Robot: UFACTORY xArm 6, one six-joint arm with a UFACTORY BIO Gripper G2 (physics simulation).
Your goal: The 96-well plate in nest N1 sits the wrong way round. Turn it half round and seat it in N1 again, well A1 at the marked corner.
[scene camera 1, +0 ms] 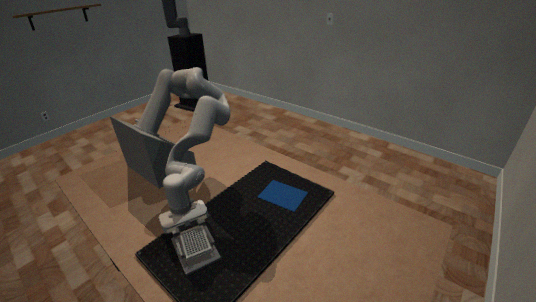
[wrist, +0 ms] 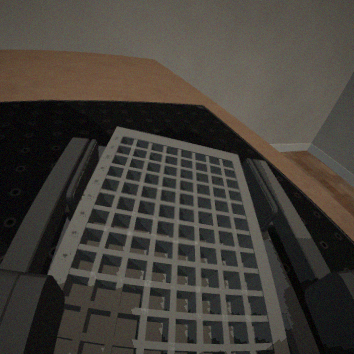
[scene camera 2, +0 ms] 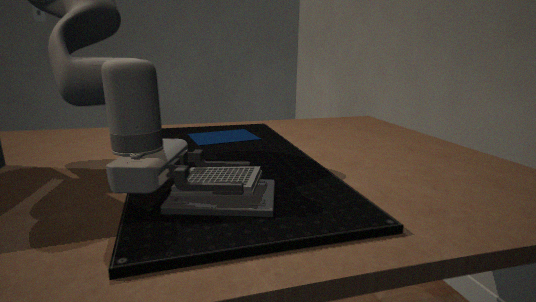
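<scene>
The pale 96-well plate (scene camera 1: 195,242) (scene camera 2: 225,175) (wrist: 186,227) is level between the two fingers, which lie along its long sides. My gripper (scene camera 1: 198,247) (scene camera 2: 249,176) (wrist: 172,172) is shut on it. The grey nest N1 (scene camera 1: 203,263) (scene camera 2: 217,211) stands on the black board directly below the plate. In the scene camera 2 view the plate appears raised slightly above the nest, still over its footprint. Small marks run along the plate's left rim in the wrist view, but they cannot be read. Well A1 and the nest's marked corner cannot be made out.
The black board (scene camera 1: 240,215) (scene camera 2: 320,200) (wrist: 35,130) lies on the brown table (scene camera 1: 370,235) (scene camera 2: 425,175) (wrist: 75,75). A flat blue rectangle (scene camera 1: 283,195) (scene camera 2: 225,136) is at the board's far end. A grey upright panel (scene camera 1: 137,155) stands near the arm's base.
</scene>
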